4 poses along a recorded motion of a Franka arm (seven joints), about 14 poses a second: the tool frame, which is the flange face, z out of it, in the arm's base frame.
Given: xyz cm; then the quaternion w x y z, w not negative.
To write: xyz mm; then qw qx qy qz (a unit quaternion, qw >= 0). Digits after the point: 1 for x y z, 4 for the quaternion.
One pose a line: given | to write
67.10, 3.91, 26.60, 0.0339, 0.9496, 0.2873, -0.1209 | 671.0, 39.1, 266.0, 0.0339, 0.9496, 0.2873, -0.1209
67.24, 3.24, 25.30, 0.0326, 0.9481, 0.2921, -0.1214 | 672.4, 32.4, 253.0, 0.0326, 0.9481, 0.2921, -0.1214
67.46, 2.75, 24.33, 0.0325, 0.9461, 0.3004, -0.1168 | 674.6, 27.5, 243.3, 0.0325, 0.9461, 0.3004, -0.1168
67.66, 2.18, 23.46, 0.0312, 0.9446, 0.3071, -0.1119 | 676.6, 21.8, 234.6, 0.0312, 0.9446, 0.3071, -0.1119
